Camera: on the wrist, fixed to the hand. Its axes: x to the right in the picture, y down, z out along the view.
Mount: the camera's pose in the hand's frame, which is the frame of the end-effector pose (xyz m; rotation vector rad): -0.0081 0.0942 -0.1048 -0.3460 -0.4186 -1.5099
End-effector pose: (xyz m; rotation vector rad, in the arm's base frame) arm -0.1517 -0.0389 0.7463 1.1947 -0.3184 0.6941
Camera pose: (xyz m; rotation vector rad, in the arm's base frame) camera -0.2319 0.0739 0.7741 0.9055 0.1667 -0.8954
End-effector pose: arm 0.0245 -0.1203 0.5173 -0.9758 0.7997 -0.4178
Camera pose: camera -0.0633 -0.1262 0.4069 -1.8189 -0.4170 -1.3184
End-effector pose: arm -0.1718 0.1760 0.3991 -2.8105 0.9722 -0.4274
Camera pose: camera -0.2652 0.1036 0.4762 2.6237 1.1543 -0.2324
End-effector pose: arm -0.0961 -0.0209 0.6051 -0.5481 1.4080 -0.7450
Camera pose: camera -0.1871 0.0570 0.5304 -1.9876 0.5142 -1.4136
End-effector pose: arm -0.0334 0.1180 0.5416 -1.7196 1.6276 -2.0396
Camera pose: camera -0.1593 0.1499 0.4865 2.1484 -0.2236 0.6889
